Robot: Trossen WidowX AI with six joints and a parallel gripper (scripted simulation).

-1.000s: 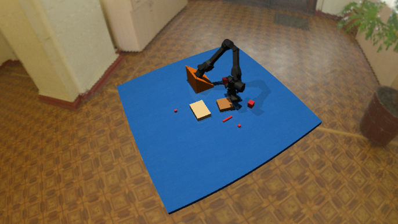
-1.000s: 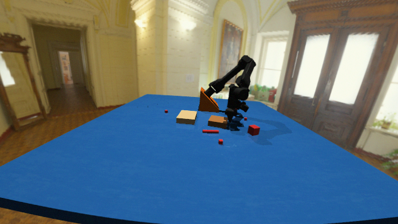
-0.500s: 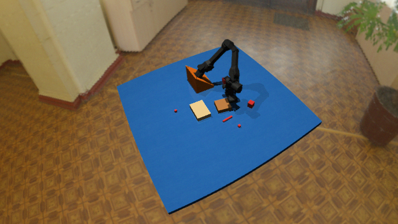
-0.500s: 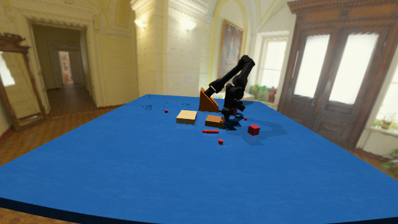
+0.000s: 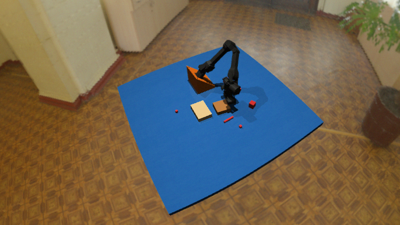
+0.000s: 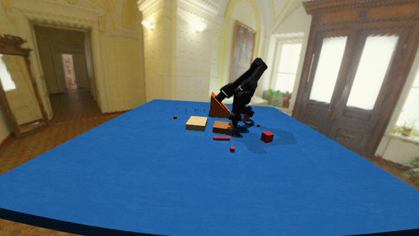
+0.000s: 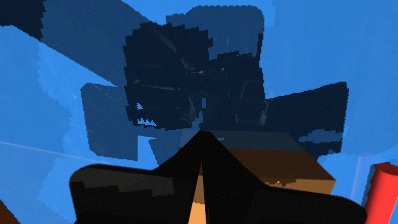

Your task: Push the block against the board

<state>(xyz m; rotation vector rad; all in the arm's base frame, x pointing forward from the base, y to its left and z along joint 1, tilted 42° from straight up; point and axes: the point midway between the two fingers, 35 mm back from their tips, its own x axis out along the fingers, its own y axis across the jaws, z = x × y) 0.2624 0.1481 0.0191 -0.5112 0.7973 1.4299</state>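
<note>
Right now the brown square block is 30 mm ahead of my gripper tip, 70 mm to the right of it and 10 mm above it. Also, from my gripper tip: red stick: 150 mm ahead, 70 mm to the right; tan board: 220 mm to the right, 10 mm above.
</note>
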